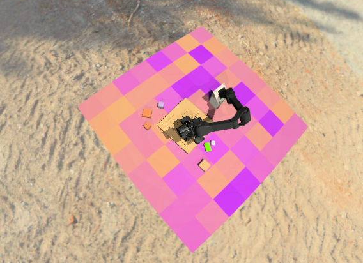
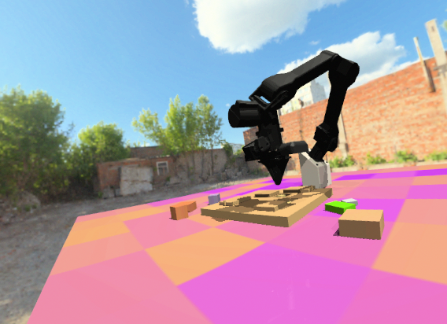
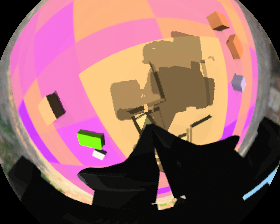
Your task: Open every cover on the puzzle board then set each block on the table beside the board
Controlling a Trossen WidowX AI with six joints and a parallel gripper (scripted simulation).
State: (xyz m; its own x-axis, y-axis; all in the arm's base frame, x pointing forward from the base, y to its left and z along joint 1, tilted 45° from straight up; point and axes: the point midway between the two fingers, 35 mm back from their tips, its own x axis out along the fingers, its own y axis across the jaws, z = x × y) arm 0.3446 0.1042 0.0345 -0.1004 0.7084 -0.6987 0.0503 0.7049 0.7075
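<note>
My gripper tip is 80 mm to the left of the tan puzzle board, 50 mm past it and 50 mm above it. Round my gripper tip: green block: 140 mm to the left, 60 mm below, 50 mm behind; greyish-purple block: 300 mm to the right, 50 mm below, 30 mm ahead; tan block: 220 mm to the left, 60 mm below, 40 mm ahead.
</note>
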